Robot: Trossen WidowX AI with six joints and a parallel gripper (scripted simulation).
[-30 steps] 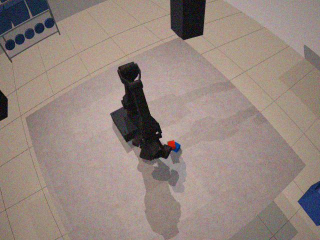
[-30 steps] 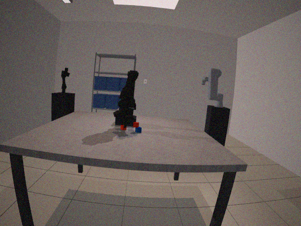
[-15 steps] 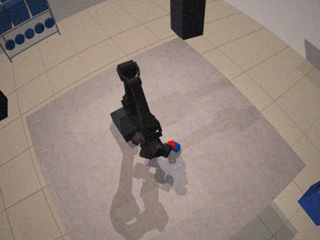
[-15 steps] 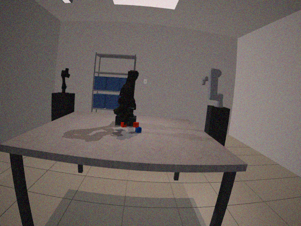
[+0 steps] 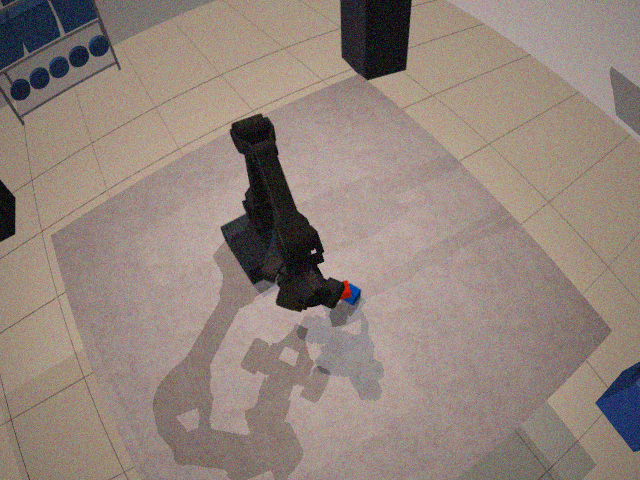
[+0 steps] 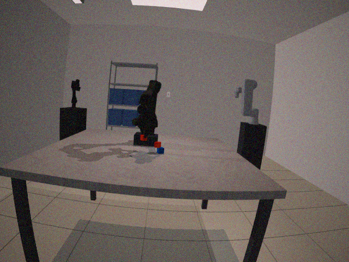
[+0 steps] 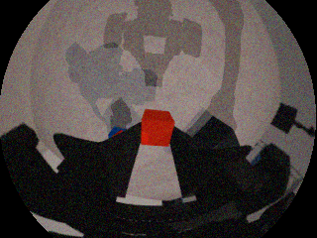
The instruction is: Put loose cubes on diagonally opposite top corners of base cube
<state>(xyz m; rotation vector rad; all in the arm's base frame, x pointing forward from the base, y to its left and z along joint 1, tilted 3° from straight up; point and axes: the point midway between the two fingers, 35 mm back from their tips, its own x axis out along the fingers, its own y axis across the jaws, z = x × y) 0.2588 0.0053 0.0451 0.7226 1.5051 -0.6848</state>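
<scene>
Right now my gripper tip is 20 mm short of the blue cube, 120 mm to the right of it and 70 mm above it.
</scene>
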